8 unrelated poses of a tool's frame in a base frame.
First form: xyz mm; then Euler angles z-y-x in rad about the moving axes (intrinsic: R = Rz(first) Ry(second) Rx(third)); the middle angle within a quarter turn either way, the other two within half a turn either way.
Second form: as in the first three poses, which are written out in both.
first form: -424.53, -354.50, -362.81, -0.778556, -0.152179, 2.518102
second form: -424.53, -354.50, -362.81, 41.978, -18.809, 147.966
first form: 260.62, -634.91, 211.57, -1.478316, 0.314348, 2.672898
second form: 260.62, -634.91, 211.57, 84.271, -28.377, -164.647
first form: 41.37, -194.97, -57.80, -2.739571, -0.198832, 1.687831
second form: 41.37, -194.97, -57.80, -171.499, -24.194, -97.209
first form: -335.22, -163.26, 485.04, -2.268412, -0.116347, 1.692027
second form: -335.22, -163.26, 485.04, 178.325, -50.333, -100.846
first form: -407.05, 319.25, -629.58, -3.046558, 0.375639, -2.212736
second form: -407.05, 319.25, -629.58, -165.721, 17.138, 125.654
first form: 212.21, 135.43, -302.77, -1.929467, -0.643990, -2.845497
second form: 212.21, 135.43, -302.77, 106.346, 4.108, 140.074
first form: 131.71, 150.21, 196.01, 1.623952, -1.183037, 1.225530
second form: 131.71, 150.21, 196.01, 93.940, 73.000, 64.043
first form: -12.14, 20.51, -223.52, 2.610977, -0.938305, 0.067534
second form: -12.14, 20.51, -223.52, 138.070, 46.737, 30.616
